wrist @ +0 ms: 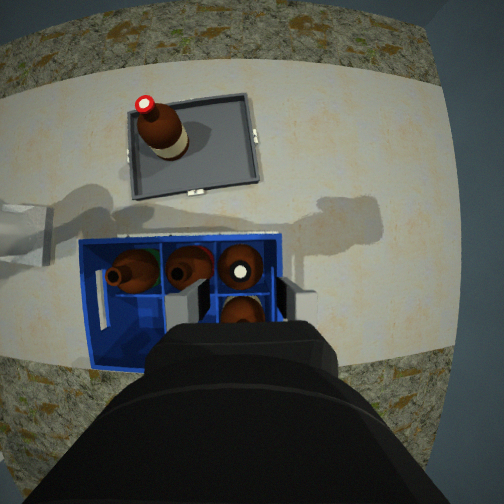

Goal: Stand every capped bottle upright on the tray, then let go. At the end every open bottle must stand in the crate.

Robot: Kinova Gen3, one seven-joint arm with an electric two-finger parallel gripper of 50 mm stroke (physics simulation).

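A grey tray (195,145) lies on the far part of the table. A brown bottle with a red cap (162,131) stands upright in its left half. A blue crate (182,295) is nearer. Its far row holds two open brown bottles, one on the left (132,271) and one in the middle (187,267). A bottle with a black-and-white top (240,267) stands on the right. My gripper (241,302) is open above the crate. Its fingers are on either side of another brown bottle (242,310) in the near row, without touching it. That bottle's top is hidden by my wrist.
A pale grey box-like object (25,232) sits at the left edge of the view. The table's right edge and near edge border mottled ground. The crate's near-left compartment (132,325) holds no bottle.
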